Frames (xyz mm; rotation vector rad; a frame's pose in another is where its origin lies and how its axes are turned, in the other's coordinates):
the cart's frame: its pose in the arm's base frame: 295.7 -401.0 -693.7 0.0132 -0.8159 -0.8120
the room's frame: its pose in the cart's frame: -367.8 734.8 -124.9 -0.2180 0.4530 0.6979
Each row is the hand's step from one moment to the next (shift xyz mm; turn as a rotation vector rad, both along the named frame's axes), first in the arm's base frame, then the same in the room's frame.
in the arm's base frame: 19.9 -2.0 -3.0 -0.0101 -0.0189 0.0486
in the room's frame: 18.3 3.5 -7.8 0.0072 -0.0312 0.0424
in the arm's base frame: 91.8 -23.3 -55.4 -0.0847 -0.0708 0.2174
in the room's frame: 75.4 12.3 -78.7 -0.0076 -0.1361 0.2022
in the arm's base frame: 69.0 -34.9 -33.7 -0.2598 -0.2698 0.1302
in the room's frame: 61.9 -9.0 -56.6 -0.1632 -0.3460 0.1042
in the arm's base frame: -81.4 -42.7 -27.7 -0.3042 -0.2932 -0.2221
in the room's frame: -77.3 -53.4 -19.6 -0.2989 -0.2991 -0.2214
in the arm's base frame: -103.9 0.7 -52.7 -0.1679 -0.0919 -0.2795
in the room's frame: -113.0 -12.1 -25.8 -0.2205 -0.0636 -0.2492
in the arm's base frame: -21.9 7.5 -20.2 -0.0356 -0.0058 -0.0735
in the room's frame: -27.6 6.4 -11.9 -0.0530 0.0027 -0.0623
